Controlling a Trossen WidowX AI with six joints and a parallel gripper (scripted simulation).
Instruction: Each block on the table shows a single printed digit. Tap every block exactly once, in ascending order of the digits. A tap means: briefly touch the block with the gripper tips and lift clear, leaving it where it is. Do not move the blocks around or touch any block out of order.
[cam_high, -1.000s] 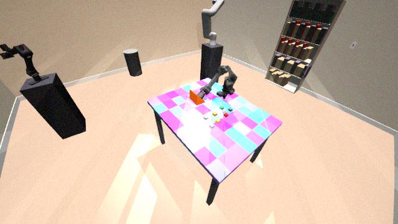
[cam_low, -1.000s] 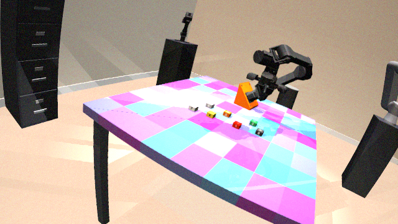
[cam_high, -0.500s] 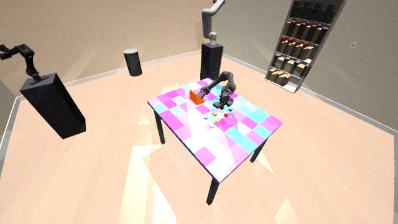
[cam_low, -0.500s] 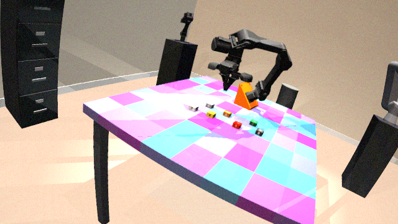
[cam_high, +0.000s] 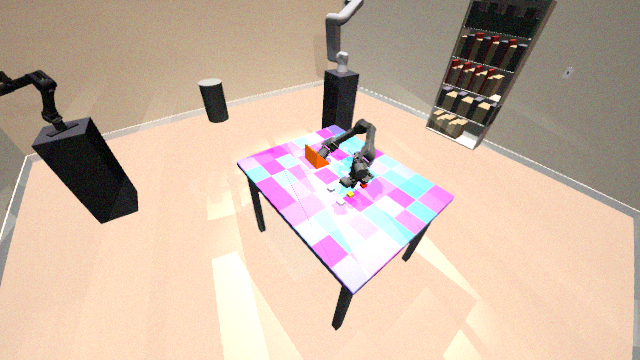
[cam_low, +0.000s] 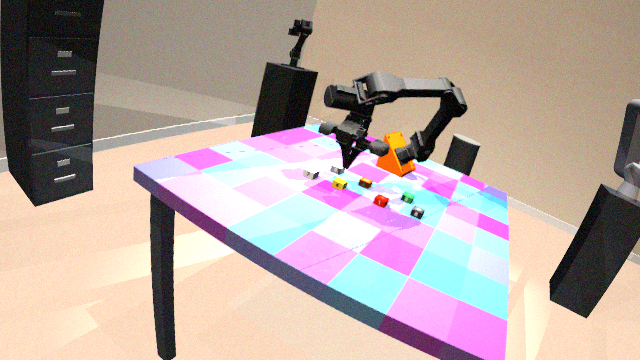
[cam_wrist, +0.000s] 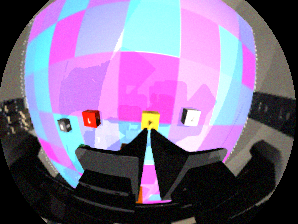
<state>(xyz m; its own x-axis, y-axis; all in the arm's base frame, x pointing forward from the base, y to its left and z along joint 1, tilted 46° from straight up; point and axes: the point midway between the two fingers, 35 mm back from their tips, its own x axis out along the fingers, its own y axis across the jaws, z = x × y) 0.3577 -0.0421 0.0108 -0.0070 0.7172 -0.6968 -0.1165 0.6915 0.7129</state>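
The yellow block lies 10 mm to the right of my gripper tip and 50 mm below it. The rest, counted from my gripper tip: red block (20 mm behind, 120 mm to the left, 50 mm below); orange block (90 mm behind, 30 mm to the left, 50 mm below); white block (20 mm ahead, 90 mm to the right, 50 mm below).
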